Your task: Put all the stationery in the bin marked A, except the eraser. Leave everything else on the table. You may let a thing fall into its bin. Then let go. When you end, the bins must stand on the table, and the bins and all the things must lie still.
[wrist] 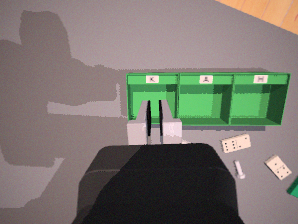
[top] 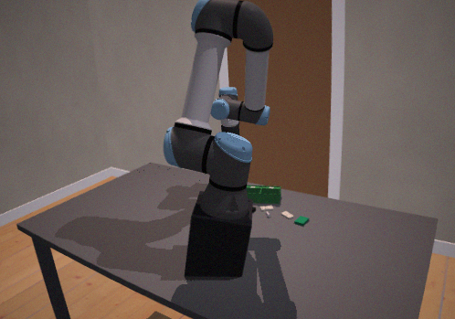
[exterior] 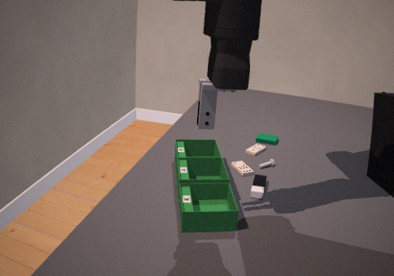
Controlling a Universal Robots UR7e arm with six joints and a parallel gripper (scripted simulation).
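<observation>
The green block lies 12 cm behind my hand, 35 cm to the right of it and 17 cm below it. Also, from my hand: bolt: 12 cm behind, 21 cm to the right, 17 cm below; then black-and-white block: 9 cm behind, 10 cm to the right, 17 cm below; then joined green bins: 1 cm ahead, 8 cm to the right, 15 cm below.
</observation>
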